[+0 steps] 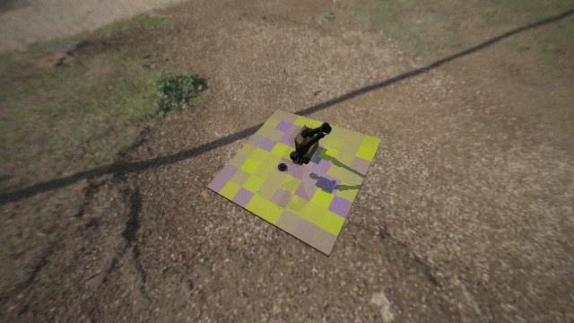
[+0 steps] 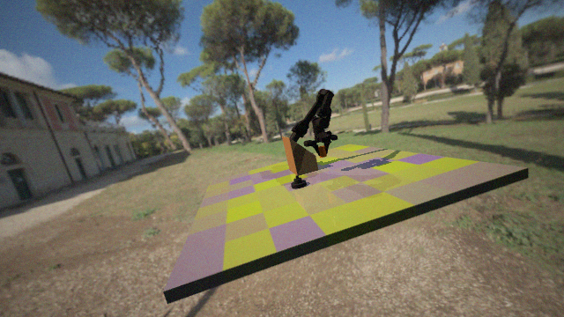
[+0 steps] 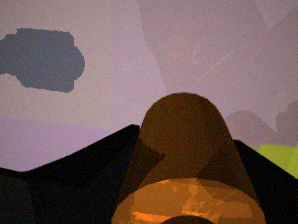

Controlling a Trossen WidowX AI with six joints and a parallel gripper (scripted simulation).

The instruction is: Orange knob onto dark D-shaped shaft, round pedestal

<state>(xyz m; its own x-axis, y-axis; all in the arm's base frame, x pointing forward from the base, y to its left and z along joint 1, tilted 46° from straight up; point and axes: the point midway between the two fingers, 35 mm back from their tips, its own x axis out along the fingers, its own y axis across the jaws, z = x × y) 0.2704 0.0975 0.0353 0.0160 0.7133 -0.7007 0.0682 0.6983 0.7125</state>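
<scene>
The pedestal lies 19 cm to the right of my gripper tip, 9 cm below it and 5 cm ahead of it. From my gripper tip the other things lie so: orange knob (2 cm above).
</scene>
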